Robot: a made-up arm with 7 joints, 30 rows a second.
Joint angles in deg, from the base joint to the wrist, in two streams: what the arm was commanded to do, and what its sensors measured. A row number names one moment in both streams.
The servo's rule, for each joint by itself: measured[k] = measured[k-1] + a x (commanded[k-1-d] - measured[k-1]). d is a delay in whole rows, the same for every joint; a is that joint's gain. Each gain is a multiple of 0.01, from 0.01 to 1. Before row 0 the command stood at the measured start. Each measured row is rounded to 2 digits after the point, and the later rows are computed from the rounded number. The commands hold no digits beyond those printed.
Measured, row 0: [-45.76 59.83 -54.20 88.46 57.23 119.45 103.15]
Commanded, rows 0 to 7: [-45.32 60.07 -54.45 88.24 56.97 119.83 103.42]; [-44.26 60.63 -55.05 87.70 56.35 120.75 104.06]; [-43.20 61.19 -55.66 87.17 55.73 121.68 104.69]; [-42.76 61.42 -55.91 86.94 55.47 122.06 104.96]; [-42.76 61.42 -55.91 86.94 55.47 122.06 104.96]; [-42.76 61.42 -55.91 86.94 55.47 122.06 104.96]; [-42.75 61.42 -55.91 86.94 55.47 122.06 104.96]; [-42.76 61.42 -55.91 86.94 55.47 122.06 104.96]
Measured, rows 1 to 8: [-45.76 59.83 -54.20 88.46 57.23 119.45 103.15]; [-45.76 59.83 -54.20 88.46 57.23 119.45 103.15]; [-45.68 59.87 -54.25 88.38 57.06 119.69 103.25]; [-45.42 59.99 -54.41 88.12 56.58 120.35 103.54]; [-45.02 60.18 -54.66 87.76 56.01 121.17 103.95]; [-44.61 60.38 -54.91 87.45 55.65 121.72 104.31]; [-44.28 60.55 -55.11 87.26 55.53 121.93 104.54]; [-44.01 60.69 -55.27 87.14 55.49 122.01 104.69]
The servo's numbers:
d 2
a 0.18 0.16 0.20 0.38 0.67 0.62 0.36

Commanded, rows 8 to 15: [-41.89 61.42 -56.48 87.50 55.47 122.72 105.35]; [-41.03 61.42 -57.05 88.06 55.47 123.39 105.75]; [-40.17 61.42 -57.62 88.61 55.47 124.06 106.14]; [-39.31 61.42 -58.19 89.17 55.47 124.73 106.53]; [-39.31 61.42 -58.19 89.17 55.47 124.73 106.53]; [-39.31 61.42 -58.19 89.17 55.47 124.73 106.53]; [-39.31 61.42 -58.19 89.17 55.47 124.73 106.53]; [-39.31 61.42 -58.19 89.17 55.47 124.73 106.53]
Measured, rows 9 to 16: [-43.78 60.81 -55.40 87.06 55.48 122.04 104.79]; [-43.60 60.91 -55.50 87.01 55.47 122.05 104.85]; [-43.29 60.99 -55.70 87.20 55.47 122.47 105.03]; [-42.88 61.06 -55.97 87.53 55.47 123.04 105.29]; [-42.39 61.12 -56.30 87.94 55.47 123.67 105.60]; [-41.84 61.17 -56.68 88.41 55.47 124.33 105.93]; [-41.38 61.21 -56.98 88.70 55.47 124.58 106.15]; [-41.01 61.24 -57.22 88.88 55.47 124.67 106.29]
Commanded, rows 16 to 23: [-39.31 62.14 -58.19 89.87 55.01 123.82 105.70]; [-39.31 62.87 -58.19 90.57 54.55 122.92 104.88]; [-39.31 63.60 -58.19 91.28 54.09 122.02 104.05]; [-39.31 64.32 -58.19 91.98 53.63 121.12 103.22]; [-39.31 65.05 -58.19 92.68 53.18 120.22 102.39]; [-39.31 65.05 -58.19 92.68 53.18 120.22 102.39]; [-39.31 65.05 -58.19 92.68 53.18 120.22 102.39]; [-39.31 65.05 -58.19 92.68 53.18 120.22 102.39]
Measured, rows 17 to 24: [-40.70 61.27 -57.41 88.99 55.47 124.71 106.38]; [-40.45 61.29 -57.57 89.06 55.47 124.72 106.43]; [-40.24 61.43 -57.69 89.37 55.16 124.16 106.17]; [-40.07 61.66 -57.79 89.83 54.75 123.39 105.71]; [-39.93 61.97 -57.87 90.38 54.31 122.54 105.11]; [-39.82 62.35 -57.93 90.99 53.85 121.66 104.43]; [-39.73 62.78 -57.98 91.63 53.40 120.77 103.70]; [-39.65 63.14 -58.02 92.03 53.25 120.43 103.23]
